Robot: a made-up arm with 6 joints.
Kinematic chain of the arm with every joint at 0, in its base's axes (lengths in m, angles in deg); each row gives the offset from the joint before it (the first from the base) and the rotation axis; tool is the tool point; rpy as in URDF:
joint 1: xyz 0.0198 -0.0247 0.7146 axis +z
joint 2: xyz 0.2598 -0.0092 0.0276 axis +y
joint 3: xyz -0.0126 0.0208 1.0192 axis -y
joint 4: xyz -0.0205 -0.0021 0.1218 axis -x
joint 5: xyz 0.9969 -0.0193 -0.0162 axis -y
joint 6: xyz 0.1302 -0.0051 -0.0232 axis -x
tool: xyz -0.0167 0.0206 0.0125 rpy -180 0 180
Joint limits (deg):
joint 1: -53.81..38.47
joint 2: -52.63..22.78
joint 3: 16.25..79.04
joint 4: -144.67..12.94
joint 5: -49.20..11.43
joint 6: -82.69..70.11
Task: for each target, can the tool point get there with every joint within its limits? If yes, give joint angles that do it. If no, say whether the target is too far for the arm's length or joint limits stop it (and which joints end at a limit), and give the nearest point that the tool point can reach.
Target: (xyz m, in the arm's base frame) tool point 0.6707 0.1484 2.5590
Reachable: yes | joints 9.23 -14.33 33.32 -44.58 -27.37 13.83
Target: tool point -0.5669 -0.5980 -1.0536
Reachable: no: joint limits stop it (at a limit: joint 1, joint 2, joint 3, joint 4, joint 5, joint 6) | nearest point -1.1332 -0.8289 1.9661 | short by 3.081 m
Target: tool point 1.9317 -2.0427 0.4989
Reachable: no: too far | nearest point 1.1950 -1.2651 1.5949 | short by 1.533 m
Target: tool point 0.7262 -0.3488 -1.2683
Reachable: no: joint limits stop it (at a limit: joint 2, joint 3, joint 5, joint 6) | nearest point 1.5260 -0.7157 1.5652 | short by 2.967 m
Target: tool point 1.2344 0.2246 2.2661
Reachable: yes | joints 10.40 1.16 22.99 -108.69 2.52 -46.26
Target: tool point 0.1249 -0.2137 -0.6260
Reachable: no: joint limits stop it (at a limit: joint 1, joint 2, joint 3, joint 5, joint 6) | nearest point 1.0044 -1.3576 1.5652 | short by 2.624 m
